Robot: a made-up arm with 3 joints. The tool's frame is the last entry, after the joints. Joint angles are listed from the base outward.
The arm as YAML. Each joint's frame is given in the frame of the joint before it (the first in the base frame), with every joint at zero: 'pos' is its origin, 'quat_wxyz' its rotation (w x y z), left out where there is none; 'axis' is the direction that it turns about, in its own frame. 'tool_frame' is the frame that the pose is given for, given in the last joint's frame.
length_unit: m
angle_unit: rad
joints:
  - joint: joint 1
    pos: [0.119, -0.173, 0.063]
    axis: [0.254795, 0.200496, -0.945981]
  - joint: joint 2
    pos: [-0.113, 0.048, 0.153]
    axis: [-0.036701, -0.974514, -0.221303]
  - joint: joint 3
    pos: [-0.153, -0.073, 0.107]
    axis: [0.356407, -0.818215, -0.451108]
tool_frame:
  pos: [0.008, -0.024, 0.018]
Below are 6 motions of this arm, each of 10 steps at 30 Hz.
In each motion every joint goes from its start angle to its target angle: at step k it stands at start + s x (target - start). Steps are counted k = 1, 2, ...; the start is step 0. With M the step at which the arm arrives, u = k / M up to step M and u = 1 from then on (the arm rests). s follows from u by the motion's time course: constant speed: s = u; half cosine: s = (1 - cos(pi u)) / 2; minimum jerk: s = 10 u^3 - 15 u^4 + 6 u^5.
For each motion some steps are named. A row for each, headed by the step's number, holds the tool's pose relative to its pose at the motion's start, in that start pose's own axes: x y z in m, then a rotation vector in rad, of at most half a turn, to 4 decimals.
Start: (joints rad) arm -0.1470 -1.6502 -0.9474
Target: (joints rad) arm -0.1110 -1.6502 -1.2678
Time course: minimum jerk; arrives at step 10
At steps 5, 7, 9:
5: 0.0036 0.0005 -0.0008 -0.0522 0.1197 0.0854
7: 0.0059 0.0011 -0.0017 -0.0887 0.1998 0.1429
9: 0.0070 0.0014 -0.0021 -0.1059 0.2363 0.1692

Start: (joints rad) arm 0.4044 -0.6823 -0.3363
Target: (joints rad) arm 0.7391 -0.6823 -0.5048
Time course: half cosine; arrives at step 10
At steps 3, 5, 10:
3: 0.0014 0.0028 0.0016 0.0530 0.0293 -0.0063
5: 0.0034 0.0064 0.0041 0.1297 0.0697 -0.0122
10: 0.0072 0.0119 0.0091 0.2627 0.1338 -0.0137

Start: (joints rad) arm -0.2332 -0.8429 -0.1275
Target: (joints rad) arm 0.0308 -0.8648 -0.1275
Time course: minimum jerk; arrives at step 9
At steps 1, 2, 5, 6, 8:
1: 0.0000 0.0000 0.0001 0.0029 0.0003 -0.0010
2: 0.0003 0.0001 0.0004 0.0190 0.0022 -0.0066
5: 0.0021 0.0005 0.0030 0.1502 0.0171 -0.0516
6: 0.0027 0.0005 0.0039 0.1969 0.0222 -0.0672
8: 0.0034 0.0004 0.0049 0.2465 0.0276 -0.0836

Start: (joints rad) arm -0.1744 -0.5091 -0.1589
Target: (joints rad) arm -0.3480 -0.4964 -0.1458
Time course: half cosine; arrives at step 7
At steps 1, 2, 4, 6, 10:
1: -0.0002 -0.0006 -0.0003 -0.0066 -0.0021 0.0047
2: -0.0006 -0.0023 -0.0012 -0.0250 -0.0081 0.0180
4: -0.0018 -0.0077 -0.0035 -0.0808 -0.0263 0.0590
6: -0.0026 -0.0122 -0.0052 -0.1252 -0.0409 0.0923
10: -0.0026 -0.0128 -0.0055 -0.1317 -0.0431 0.0972

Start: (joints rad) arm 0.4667 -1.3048 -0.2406
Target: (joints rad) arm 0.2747 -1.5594 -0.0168
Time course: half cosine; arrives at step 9
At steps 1, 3, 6, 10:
1: 0.0007 -0.0002 0.0012 -0.0026 0.0026 -0.0016
3: 0.0062 -0.0010 0.0102 -0.0215 0.0217 -0.0144
6: 0.0209 -0.0005 0.0298 -0.0663 0.0648 -0.0501
10: 0.0293 0.0010 0.0388 -0.0898 0.0859 -0.0713

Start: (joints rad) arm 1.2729 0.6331 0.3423
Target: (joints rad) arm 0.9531 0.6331 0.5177
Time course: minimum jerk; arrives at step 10
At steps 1, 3, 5, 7, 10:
1: 0.0000 -0.0007 -0.0001 0.0022 -0.0013 0.0015
3: 0.0006 -0.0142 -0.0017 0.0432 -0.0247 0.0274
5: 0.0037 -0.0432 -0.0069 0.1355 -0.0730 0.0818
7: 0.0093 -0.0715 -0.0140 0.2315 -0.1173 0.1329
10: 0.0129 -0.0848 -0.0182 0.2793 -0.1372 0.1565

